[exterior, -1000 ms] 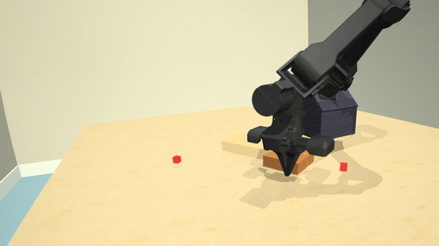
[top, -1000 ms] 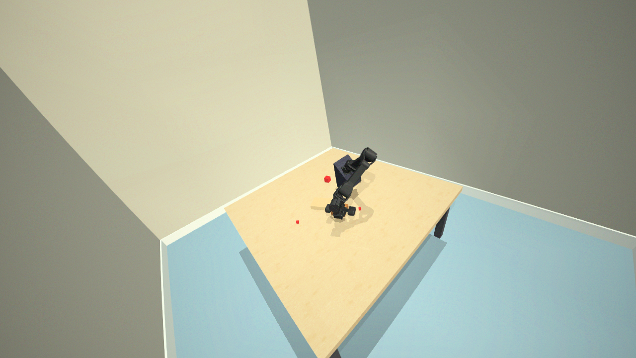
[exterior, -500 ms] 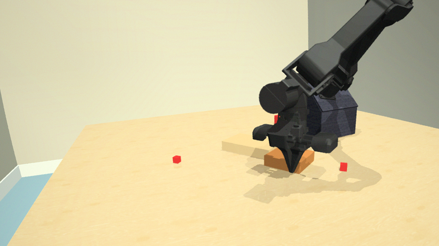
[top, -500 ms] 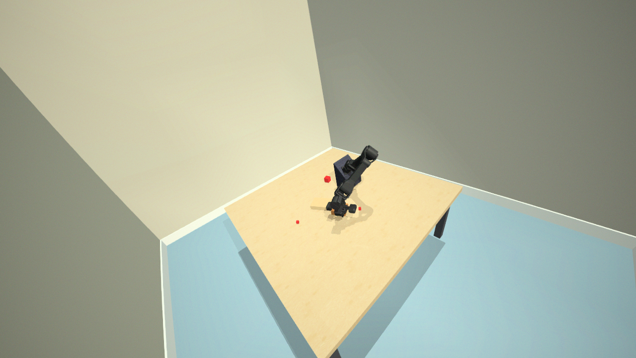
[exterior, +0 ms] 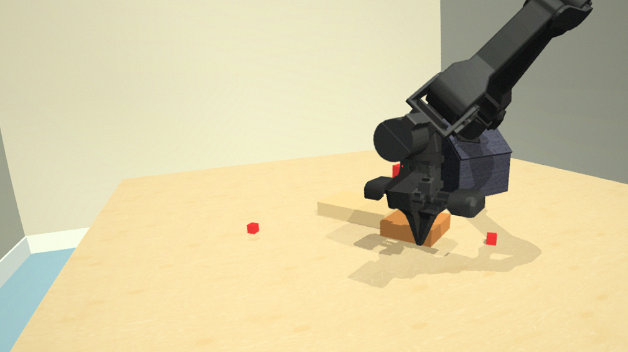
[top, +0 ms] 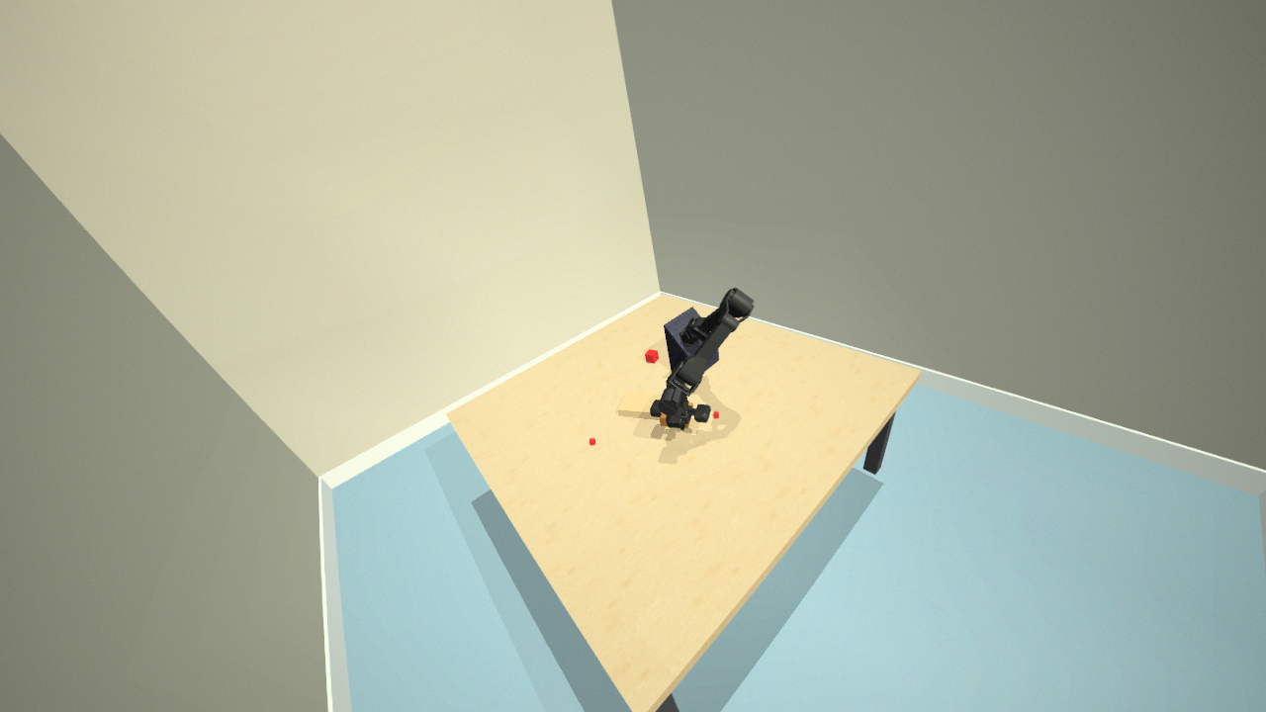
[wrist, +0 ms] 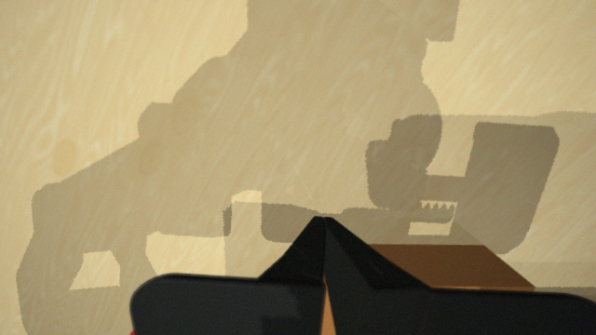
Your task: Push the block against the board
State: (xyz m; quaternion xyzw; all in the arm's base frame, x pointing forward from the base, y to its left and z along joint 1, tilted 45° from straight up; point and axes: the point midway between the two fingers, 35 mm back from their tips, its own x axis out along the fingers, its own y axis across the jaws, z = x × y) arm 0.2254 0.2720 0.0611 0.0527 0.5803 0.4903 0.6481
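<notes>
Right now the orange-brown square block is 30 mm behind my gripper tip, 70 mm to the right of it and 10 mm above it. Round my gripper tip: pale board 30 mm ahead, 190 mm to the right, 10 mm above.
</notes>
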